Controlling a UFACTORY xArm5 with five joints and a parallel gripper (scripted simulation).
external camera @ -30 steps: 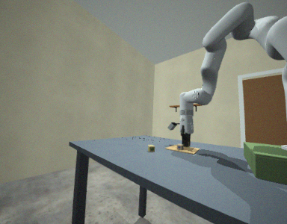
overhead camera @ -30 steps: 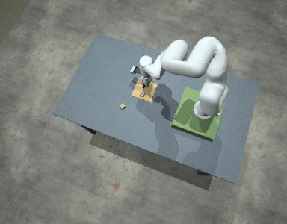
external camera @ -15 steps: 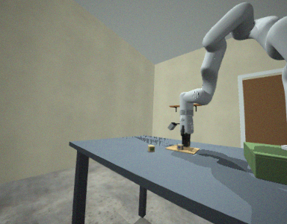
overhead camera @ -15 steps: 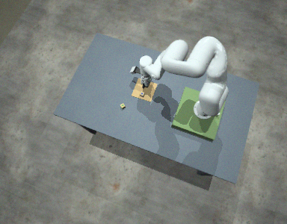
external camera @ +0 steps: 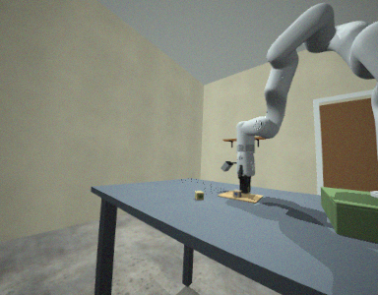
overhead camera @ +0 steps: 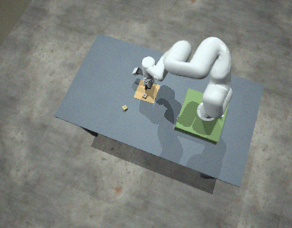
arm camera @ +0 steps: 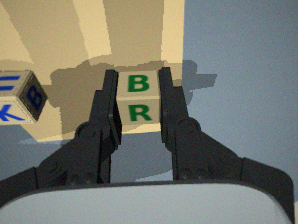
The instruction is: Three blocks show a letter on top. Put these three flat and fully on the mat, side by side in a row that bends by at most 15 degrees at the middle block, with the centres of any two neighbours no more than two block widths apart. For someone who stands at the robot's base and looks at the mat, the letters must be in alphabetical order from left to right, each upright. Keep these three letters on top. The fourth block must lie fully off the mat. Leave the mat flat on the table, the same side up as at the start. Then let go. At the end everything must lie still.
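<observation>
The mat is 4 cm to the left of my hand, 3 cm below it and 1 cm ahead of it. Also, from my hand: block (20 cm to the left, 11 cm ahead, 2 cm below).
</observation>
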